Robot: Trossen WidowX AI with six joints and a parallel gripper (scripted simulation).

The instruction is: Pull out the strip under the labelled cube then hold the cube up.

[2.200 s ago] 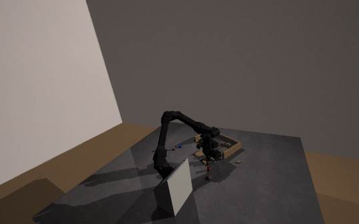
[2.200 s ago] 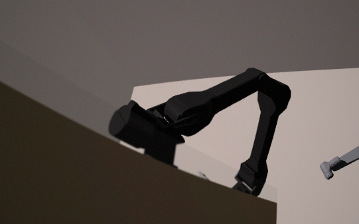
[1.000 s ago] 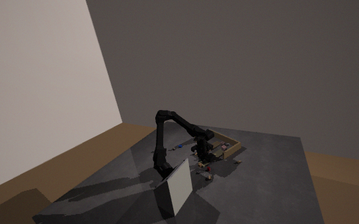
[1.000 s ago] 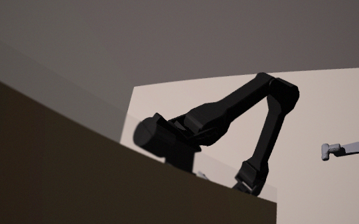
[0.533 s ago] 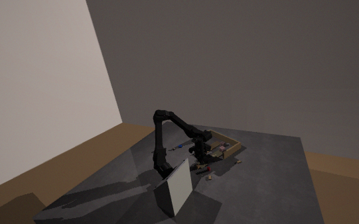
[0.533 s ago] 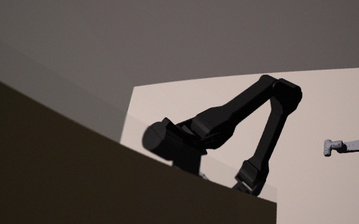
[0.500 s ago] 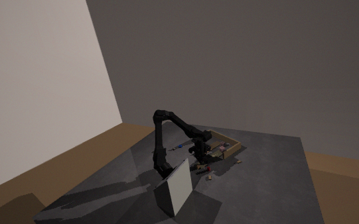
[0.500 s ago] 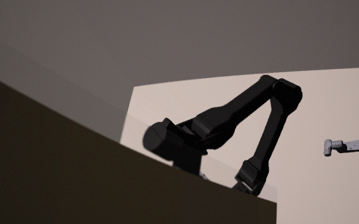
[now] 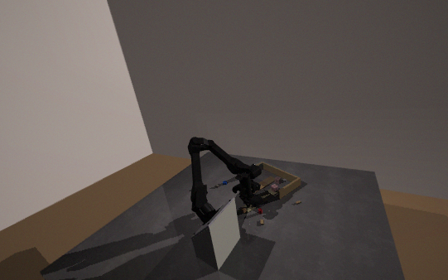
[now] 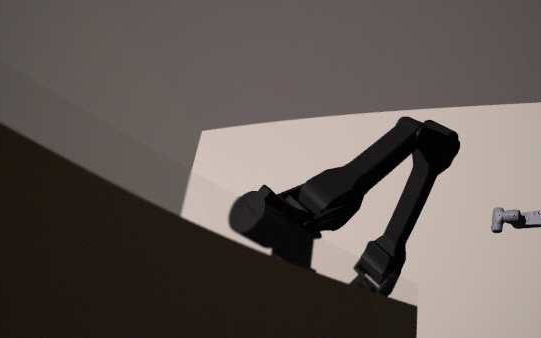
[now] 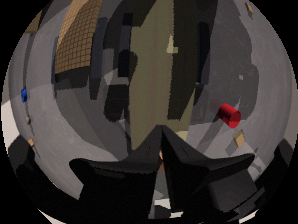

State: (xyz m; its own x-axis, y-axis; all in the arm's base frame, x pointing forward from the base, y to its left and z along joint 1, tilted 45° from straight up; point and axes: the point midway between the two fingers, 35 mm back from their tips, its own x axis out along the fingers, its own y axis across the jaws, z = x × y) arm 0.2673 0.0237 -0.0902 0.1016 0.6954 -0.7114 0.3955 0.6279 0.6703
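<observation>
Now: gripper tip 1 cm past the small red piece, 7 cm to the left of it and 1 cm below it. From my gripper tip the other things lie so: small blue piece 16 cm ahead, 25 cm to the left.
</observation>
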